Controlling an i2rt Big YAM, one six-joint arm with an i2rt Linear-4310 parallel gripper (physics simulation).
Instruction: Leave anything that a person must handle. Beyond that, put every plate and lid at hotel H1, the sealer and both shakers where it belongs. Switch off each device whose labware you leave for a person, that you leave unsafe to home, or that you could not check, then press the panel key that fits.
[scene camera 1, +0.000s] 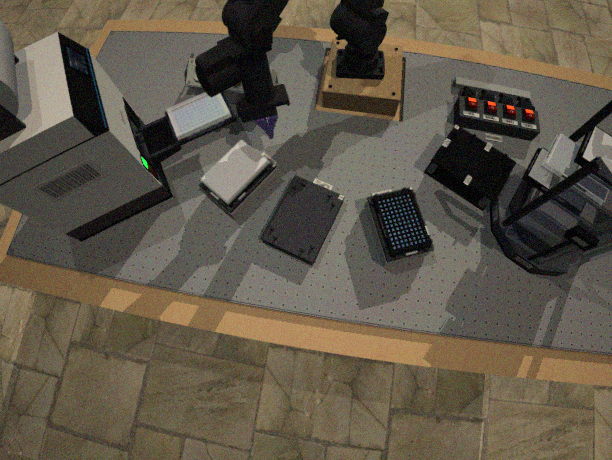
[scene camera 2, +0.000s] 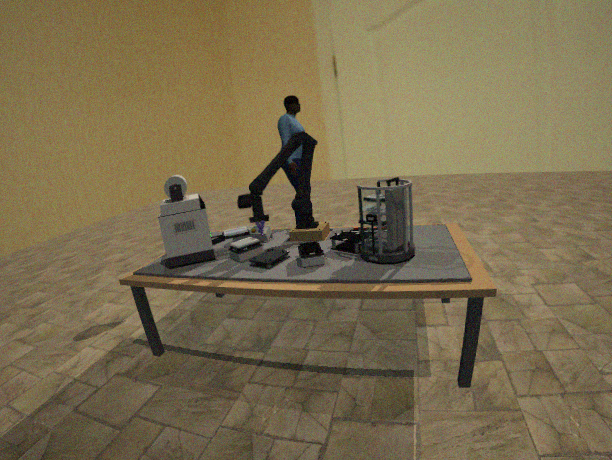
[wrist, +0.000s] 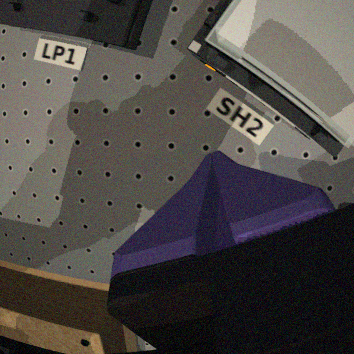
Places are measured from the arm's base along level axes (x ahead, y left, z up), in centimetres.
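Pixels of known places: gripper, fingertip midpoint: (scene camera 1: 271, 137) (scene camera 2: 262, 235) (wrist: 216, 163); arm's base, origin of the base link: (scene camera 1: 359, 66) (scene camera 2: 307, 226).
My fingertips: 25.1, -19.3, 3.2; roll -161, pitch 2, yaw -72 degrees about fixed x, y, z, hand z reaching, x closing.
Note:
Ahead of a thing's pixels: the offset from my fingertips to its top centre, as dx, dy, dz. "spot": to the spot under its first point.
My gripper (scene camera 1: 270, 129) (scene camera 2: 260, 227) (wrist: 216, 163) is shut and empty, its purple fingertips pointing down close over the panel (scene camera 1: 191, 75) (scene camera 2: 267, 233), whose keys are hidden by the arm. The white sealer @(+8.5, -39.5, +37.4) (scene camera 1: 95, 172) (scene camera 2: 186, 235) stands at the left with a green light; a pale plate @(-4.7, -16.9, +2.7) (scene camera 1: 200, 116) (scene camera 2: 236, 232) lies on its extended tray. A white-topped plate @(+8.1, -7.0, +0.0) (scene camera 1: 237, 167) (scene camera 2: 245, 242) (wrist: 305, 65) sits on the shaker labelled SH2. A black plate with blue wells @(+16.9, +28.0, -1.3) (scene camera 1: 401, 221) (scene camera 2: 311, 248) sits on another grey device. Light labware @(+9.7, +58.2, +13.0) (scene camera 1: 561, 154) shows in the round rack @(spot: +17.8, +73.4, +8.4) (scene camera 2: 411, 220).
The dark LP1 platform @(+16.0, +7.9, -4.1) (scene camera 1: 302, 220) (scene camera 2: 270, 256) (wrist: 75, 22) lies between the two devices. A black square unit @(+1.3, +45.3, -0.6) (scene camera 1: 472, 162) with white tabs lies near the switch strip @(spot: -11.6, +54.4, -4.2) (scene camera 1: 500, 122), which has several lit red switches. The wooden arm base (scene camera 1: 360, 103) stands at the back. A person (scene camera 2: 289, 132) stands behind the table.

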